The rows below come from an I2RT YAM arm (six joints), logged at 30 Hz.
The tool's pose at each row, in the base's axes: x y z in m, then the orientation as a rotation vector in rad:
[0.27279, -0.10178, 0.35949, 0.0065, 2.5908, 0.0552]
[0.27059, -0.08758, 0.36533, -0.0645, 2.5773, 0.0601]
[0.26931, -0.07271, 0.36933, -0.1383, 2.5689, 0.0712]
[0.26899, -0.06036, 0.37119, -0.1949, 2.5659, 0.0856]
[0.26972, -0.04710, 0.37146, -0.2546, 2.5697, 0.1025]
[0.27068, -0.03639, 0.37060, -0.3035, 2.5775, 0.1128]
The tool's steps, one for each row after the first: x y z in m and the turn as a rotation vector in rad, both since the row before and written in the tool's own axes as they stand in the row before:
[-0.00095, 0.01444, -0.00558, -0.0181, -0.0117, -0.0501]
[-0.00156, 0.01503, -0.00322, -0.0233, -0.0048, -0.0508]
[-0.00177, 0.01234, -0.00075, -0.0222, 0.0008, -0.0375]
[-0.00236, 0.01298, 0.00151, -0.0249, 0.0089, -0.0385]
[-0.00205, 0.01027, 0.00256, -0.0181, 0.0129, -0.0316]

